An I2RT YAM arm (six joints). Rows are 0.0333 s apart.
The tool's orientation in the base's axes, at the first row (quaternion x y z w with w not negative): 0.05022, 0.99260, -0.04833, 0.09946
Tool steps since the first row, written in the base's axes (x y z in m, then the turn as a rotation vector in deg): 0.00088, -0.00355, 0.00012, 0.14, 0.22, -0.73; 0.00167, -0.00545, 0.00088, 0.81, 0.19, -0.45; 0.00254, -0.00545, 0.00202, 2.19, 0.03, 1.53; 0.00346, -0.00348, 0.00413, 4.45, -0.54, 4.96; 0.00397, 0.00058, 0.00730, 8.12, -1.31, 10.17; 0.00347, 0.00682, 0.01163, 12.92, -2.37, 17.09; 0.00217, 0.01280, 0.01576, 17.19, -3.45, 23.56
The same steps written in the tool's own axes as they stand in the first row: -0.00120, -0.00343, 0.00043, 0.03, 0.30, 0.72; -0.00230, -0.00529, 0.00004, -0.68, 0.32, 0.57; -0.00338, -0.00529, -0.00090, -2.44, 0.14, -1.07; -0.00452, -0.00342, -0.00299, -5.39, -0.47, -3.92; -0.00530, 0.00038, -0.00642, -10.09, -1.28, -8.22; -0.00512, 0.00613, -0.01140, -16.27, -2.40, -13.93; -0.00415, 0.01156, -0.01631, -21.84, -3.56, -19.31
